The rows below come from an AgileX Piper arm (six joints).
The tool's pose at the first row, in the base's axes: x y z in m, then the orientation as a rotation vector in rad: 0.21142 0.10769 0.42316 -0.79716 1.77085 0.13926
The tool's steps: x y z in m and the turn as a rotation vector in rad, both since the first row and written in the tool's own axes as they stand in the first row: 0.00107 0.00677 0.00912 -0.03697 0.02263 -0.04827; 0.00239 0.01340 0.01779 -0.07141 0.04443 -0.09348; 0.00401 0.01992 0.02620 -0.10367 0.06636 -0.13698; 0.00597 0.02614 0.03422 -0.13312 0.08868 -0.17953; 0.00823 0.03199 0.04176 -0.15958 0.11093 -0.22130; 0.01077 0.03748 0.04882 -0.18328 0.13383 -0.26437
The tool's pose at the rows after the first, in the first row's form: 0.21472 0.11667 0.41695 -0.87051 1.77325 0.13169; 0.21771 0.12522 0.41072 -0.93937 1.77480 0.12403; 0.22051 0.13344 0.40435 -1.00533 1.77601 0.11533; 0.22312 0.14109 0.39791 -1.06865 1.77687 0.10439; 0.22552 0.14810 0.39148 -1.12920 1.77697 0.09110; 0.22770 0.15448 0.38509 -1.18907 1.77601 0.07392
